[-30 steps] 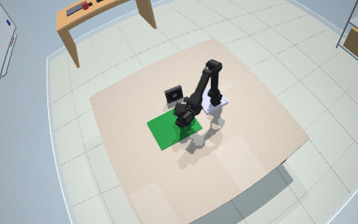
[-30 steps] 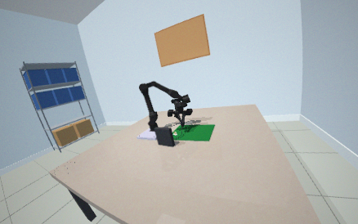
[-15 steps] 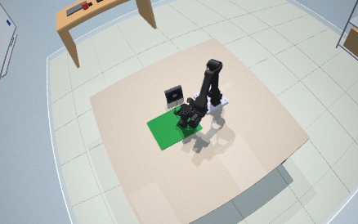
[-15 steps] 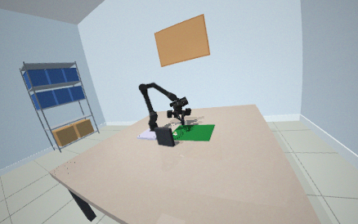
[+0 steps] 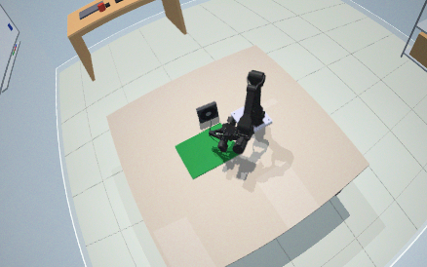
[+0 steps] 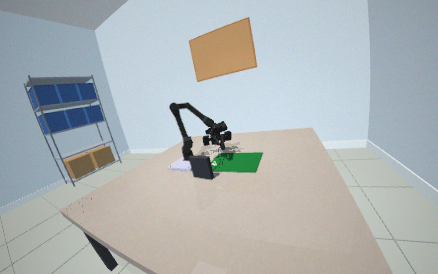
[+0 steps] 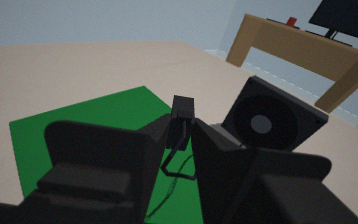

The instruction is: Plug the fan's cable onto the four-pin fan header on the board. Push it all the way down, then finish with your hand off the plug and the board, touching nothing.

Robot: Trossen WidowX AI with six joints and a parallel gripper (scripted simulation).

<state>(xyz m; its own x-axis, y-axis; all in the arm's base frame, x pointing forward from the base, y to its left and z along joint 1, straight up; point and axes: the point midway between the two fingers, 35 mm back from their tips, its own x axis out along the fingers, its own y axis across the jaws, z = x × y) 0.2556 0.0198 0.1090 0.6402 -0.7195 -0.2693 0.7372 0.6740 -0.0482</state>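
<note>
The fan header lies 12 cm below my gripper tip, 5 cm to the right of it and 5 cm behind it. Also, from my gripper tip: black plug: 1 cm below; black fan: 17 cm to the right, 6 cm below, 5 cm behind; green board: 13 cm below, 6 cm ahead, 1 cm to the left.
</note>
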